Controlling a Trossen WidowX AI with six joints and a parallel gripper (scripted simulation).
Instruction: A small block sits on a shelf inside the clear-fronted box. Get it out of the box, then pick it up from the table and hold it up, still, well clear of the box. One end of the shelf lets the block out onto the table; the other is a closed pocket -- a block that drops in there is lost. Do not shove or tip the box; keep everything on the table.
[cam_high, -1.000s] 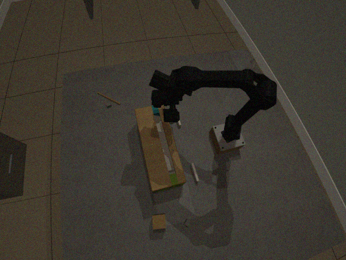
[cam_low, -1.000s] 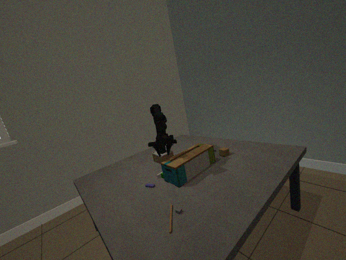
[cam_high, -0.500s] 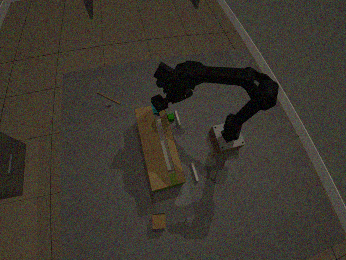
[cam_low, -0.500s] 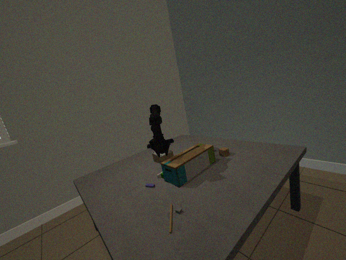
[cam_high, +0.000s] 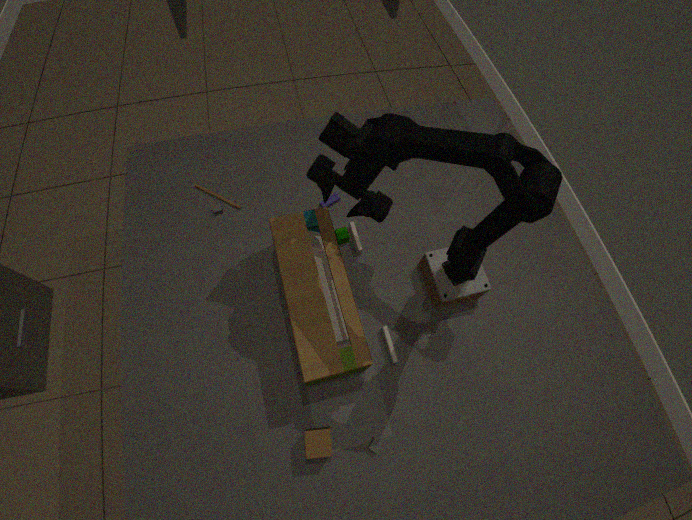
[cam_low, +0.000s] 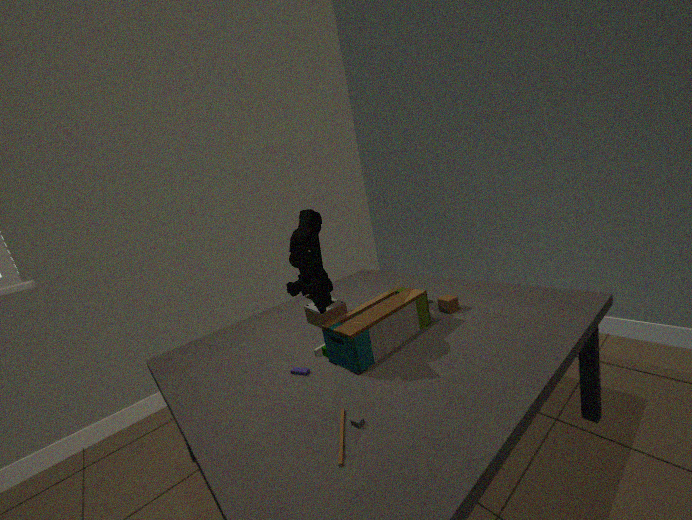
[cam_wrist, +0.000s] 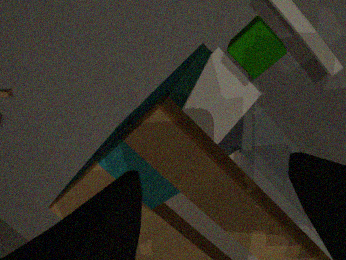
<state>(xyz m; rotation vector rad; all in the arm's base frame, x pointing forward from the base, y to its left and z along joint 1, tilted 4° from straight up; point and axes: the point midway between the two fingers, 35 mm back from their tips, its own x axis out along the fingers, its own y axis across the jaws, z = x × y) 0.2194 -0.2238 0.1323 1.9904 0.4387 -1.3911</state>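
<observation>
Right now the green block is 140 mm below my gripper tip and 20 mm behind it. Round my gripper tip: thin wooden stick 260 mm to the right, 260 mm ahead, 160 mm below; long wooden-topped box 150 mm to the left, 100 mm below, 70 mm ahead; purple piece 160 mm below, 120 mm to the right, 40 mm behind.
</observation>
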